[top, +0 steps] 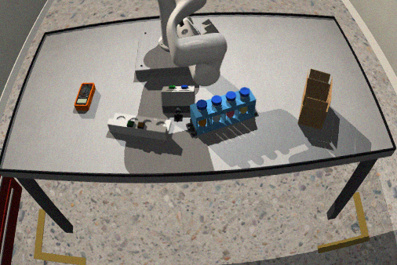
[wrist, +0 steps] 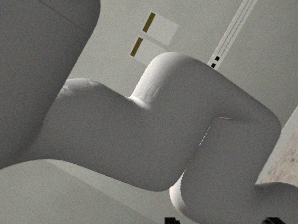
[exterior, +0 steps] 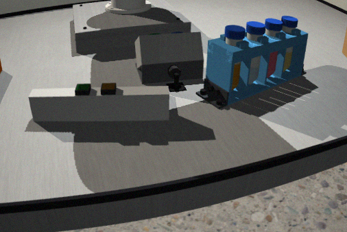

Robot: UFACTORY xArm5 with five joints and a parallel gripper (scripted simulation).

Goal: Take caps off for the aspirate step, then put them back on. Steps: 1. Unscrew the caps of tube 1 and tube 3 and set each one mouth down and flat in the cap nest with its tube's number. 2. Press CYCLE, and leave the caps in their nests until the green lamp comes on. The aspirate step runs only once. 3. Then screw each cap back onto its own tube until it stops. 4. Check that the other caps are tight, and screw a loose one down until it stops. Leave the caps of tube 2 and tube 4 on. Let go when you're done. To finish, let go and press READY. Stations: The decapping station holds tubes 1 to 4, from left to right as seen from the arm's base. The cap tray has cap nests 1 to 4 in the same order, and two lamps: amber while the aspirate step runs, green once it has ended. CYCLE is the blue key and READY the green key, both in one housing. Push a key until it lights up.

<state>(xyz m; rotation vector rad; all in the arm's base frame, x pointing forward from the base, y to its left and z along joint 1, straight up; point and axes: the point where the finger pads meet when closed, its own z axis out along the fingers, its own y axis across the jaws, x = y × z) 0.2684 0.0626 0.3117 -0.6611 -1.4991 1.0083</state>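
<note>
The blue cap lies 120 mm ahead of my hand, 150 mm to the left of it and 250 mm below it. Round my hand: blue key 20 mm ahead, 10 mm to the right, 290 mm below; green key 20 mm ahead, 60 mm to the right, 290 mm below; grey key housing 40 mm ahead, 30 mm to the right, 310 mm below.
</note>
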